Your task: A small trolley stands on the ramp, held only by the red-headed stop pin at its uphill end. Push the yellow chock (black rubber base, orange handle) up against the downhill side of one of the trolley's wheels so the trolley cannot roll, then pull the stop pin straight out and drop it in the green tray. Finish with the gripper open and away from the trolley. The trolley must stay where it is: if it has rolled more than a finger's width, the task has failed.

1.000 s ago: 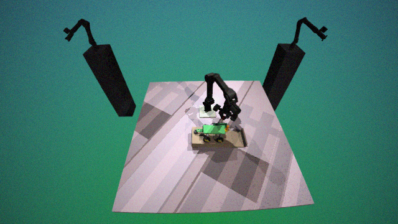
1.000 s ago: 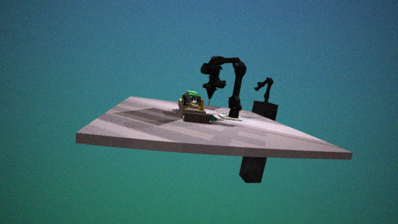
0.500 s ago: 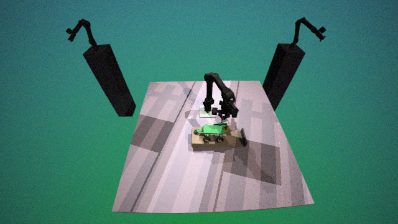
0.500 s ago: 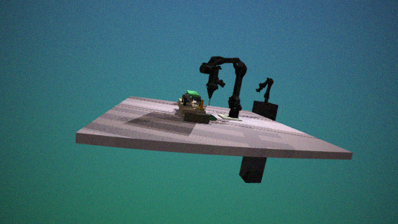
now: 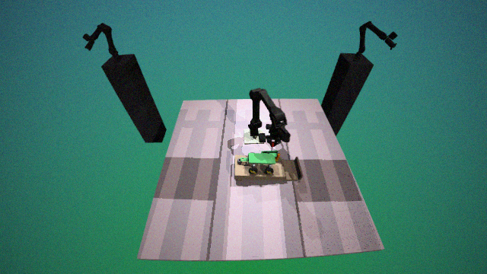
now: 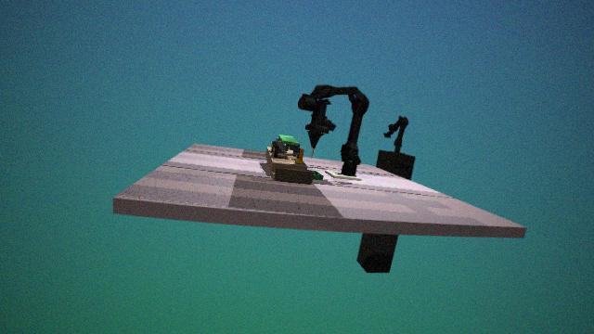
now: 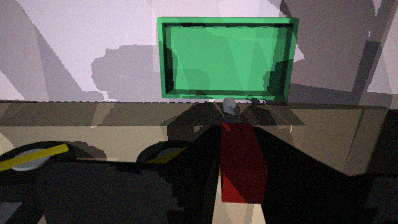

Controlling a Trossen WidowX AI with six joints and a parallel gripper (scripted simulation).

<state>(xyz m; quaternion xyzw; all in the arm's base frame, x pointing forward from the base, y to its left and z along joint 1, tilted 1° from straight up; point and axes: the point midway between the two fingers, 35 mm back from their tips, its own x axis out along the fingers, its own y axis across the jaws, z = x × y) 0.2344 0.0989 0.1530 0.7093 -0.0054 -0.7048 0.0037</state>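
Right now my gripper tip is 6 cm short of the yellow chock, 1 cm to the right of it and 5 cm above it. Round my gripper tip: red-headed stop pin: right at my gripper tip; green-topped trolley: 11 cm ahead, 9 cm to the right, 2 cm below; tan ramp: 11 cm ahead, 9 cm to the right, 9 cm below.
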